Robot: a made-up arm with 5 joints. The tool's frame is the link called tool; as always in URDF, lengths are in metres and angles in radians.
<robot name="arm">
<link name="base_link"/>
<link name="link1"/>
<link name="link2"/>
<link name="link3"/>
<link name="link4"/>
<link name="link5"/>
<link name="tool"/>
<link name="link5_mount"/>
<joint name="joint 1" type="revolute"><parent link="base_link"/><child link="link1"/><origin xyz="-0.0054 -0.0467 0.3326" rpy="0 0 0"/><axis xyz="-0.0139 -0.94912 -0.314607"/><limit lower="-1.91" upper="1.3" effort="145" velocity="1.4"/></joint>
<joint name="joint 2" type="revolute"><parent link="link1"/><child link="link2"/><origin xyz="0.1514 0.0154 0.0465" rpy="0 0 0"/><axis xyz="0 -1 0"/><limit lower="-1.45" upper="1.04" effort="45" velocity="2.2"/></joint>
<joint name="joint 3" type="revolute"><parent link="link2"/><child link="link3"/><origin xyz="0.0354 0.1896 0.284" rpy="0 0 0"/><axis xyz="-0.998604 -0.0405 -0.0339"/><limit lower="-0.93" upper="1.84" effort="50" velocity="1.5"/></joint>
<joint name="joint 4" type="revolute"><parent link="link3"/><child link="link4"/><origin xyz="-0.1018 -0.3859 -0.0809" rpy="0 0 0"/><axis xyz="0 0 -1"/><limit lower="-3" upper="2.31" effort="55" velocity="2.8"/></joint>
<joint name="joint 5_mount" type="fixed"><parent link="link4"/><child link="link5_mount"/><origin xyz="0.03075 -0.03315 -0.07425" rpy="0 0 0"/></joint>
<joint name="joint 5" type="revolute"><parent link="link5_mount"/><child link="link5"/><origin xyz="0.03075 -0.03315 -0.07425" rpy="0 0 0"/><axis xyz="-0.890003 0.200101 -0.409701"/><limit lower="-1.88" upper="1.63" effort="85" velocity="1.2"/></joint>
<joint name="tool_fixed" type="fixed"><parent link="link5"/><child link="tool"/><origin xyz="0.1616 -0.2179 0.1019" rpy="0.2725 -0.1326 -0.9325"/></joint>
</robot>
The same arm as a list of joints. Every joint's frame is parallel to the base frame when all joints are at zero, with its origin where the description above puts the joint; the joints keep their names.
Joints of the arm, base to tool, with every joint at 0 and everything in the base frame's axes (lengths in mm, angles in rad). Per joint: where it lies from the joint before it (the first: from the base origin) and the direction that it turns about. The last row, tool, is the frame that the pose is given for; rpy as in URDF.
joint 1: origin -5.4 -46.7 332.6 axis -0.0139 -0.94912 -0.314607
joint 2: origin 151.4 15.4 46.5 axis -y
joint 3: origin 35.4 189.6 284 axis -0.998604 -0.0405 -0.0339
joint 4: origin -101.8 -385.9 -80.9 axis -z
joint 5: origin 61.5 -66.3 -148.5 axis -0.890003 0.200101 -0.409701
tool: origin 161.6 -217.9 101.9 rpy 0.2725 -0.1326 -0.9325
Joint limits (rad, base to tool): -1.91..1.3 -1.45..1.04 -0.93..1.84 -3..2.31 -1.88..1.63

